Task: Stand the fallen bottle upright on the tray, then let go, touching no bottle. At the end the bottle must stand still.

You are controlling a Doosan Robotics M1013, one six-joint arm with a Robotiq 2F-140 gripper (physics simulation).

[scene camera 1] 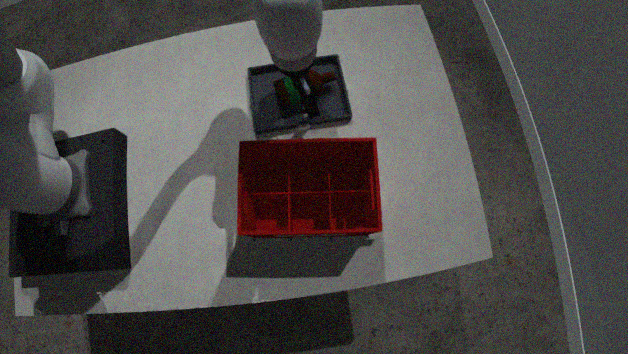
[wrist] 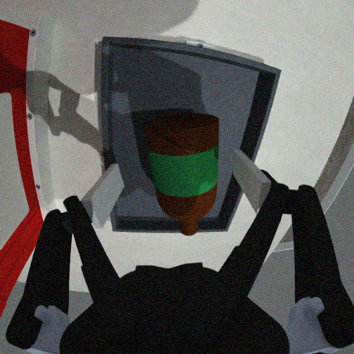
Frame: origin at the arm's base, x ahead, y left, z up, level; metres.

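Seen in the pictures: arm's base, origin of the base link: (scene camera 1: pixel 64 188).
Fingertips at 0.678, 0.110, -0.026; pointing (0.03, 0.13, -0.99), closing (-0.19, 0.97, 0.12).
Observation:
Pixels of each thing's middle, then the offset from my fingertips to it, as dx, dy, dz. "spot": a spot on its surface instead. Level surfaces: height alone.
- fallen bottle, body centre: (scene camera 1: pixel 306 84) +0.024, +0.014, -0.002
- dark grey tray, surface spot: (scene camera 1: pixel 332 112) spot: +0.076, -0.063, -0.039
- red crate, surface spot: (scene camera 1: pixel 239 190) spot: -0.166, -0.250, +0.131
- white table, its level: dz -0.044
The fallen bottle (scene camera 1: pixel 291 89) (wrist: pixel 184 172), brown with a green band, lies on its side in the dark grey tray (scene camera 1: pixel 332 112) (wrist: pixel 232 90). In the wrist view its neck points down the picture, toward the gripper's base, and overlaps the tray's near wall; its wide base faces the tray's middle. My gripper (scene camera 1: pixel 303 97) (wrist: pixel 175 168) is open and empty. In the wrist view its two pale finger pads stand on either side of the bottle, with a gap at each side. In the scene view the gripper and arm hide part of the bottle.
A red crate (scene camera 1: pixel 239 190) (wrist: pixel 22 135) with dividers stands close beside the tray, in front of it in the scene view. The arm's dark base block (scene camera 1: pixel 112 200) is at the left of the white table (scene camera 1: pixel 425 175). The arm's shadow falls across the table and tray.

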